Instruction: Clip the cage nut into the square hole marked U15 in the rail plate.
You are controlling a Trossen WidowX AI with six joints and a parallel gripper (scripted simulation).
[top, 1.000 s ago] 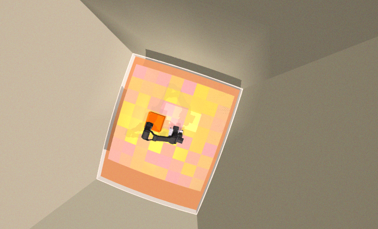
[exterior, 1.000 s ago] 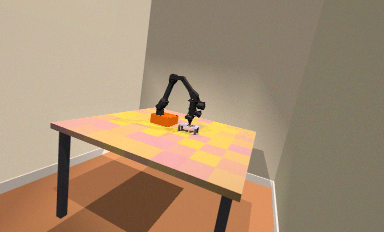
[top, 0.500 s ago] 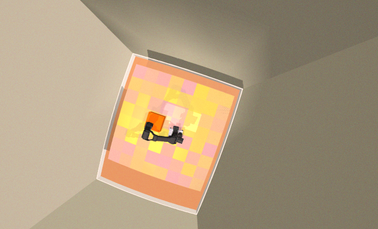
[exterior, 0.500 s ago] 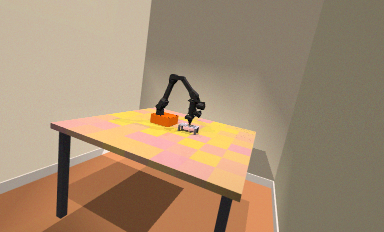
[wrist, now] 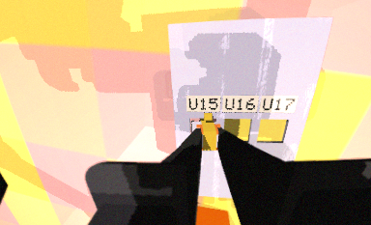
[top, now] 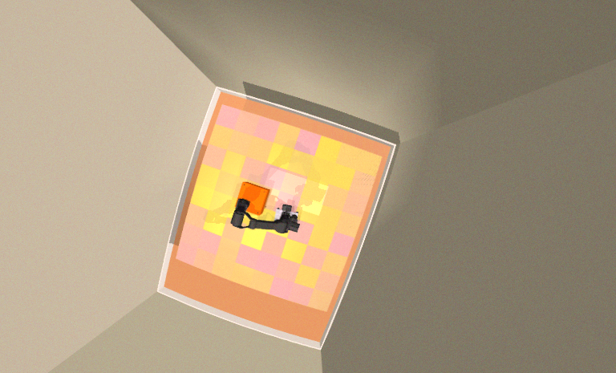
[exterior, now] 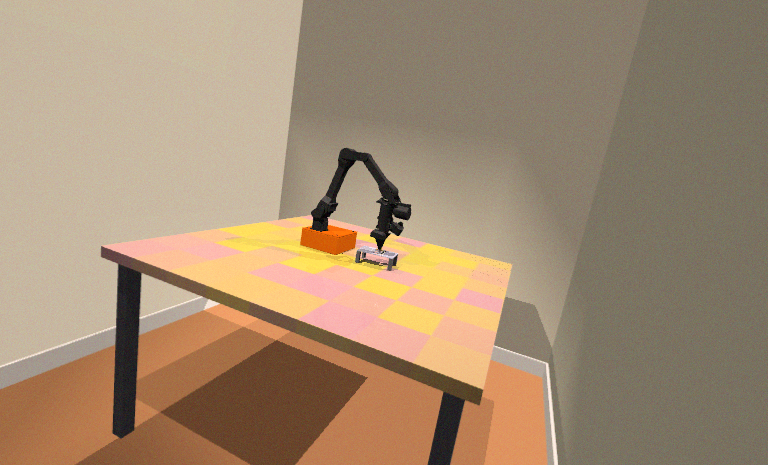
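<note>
The cage nut lies 1 cm below my gripper tip.
</note>
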